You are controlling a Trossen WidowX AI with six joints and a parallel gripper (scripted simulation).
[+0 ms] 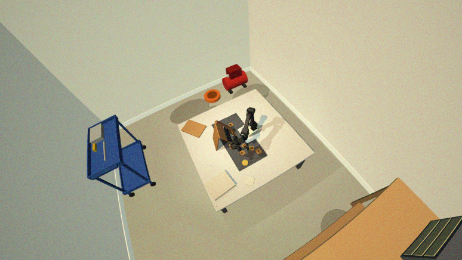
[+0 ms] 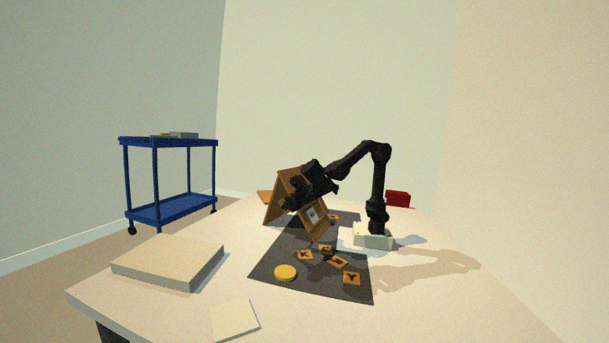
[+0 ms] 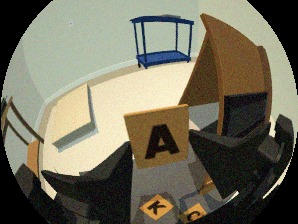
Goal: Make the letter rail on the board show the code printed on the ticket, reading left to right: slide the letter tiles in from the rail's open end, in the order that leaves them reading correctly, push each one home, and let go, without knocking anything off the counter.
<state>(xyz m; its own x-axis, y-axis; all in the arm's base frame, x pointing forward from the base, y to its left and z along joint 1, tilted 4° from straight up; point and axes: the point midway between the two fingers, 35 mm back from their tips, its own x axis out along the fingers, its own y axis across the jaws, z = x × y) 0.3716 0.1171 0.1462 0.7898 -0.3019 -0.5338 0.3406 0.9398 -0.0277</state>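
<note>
Right now the white ticket is 150 mm to the right of my gripper tip, 110 mm behind it and 80 mm below it. The rest, counted from my gripper tip: pale pad (380 mm to the left, 170 mm below, 50 mm ahead); yellow disc (180 mm to the left, 160 mm below, 40 mm behind); dark mat (200 mm behind, 170 mm below, 130 mm to the right).
</note>
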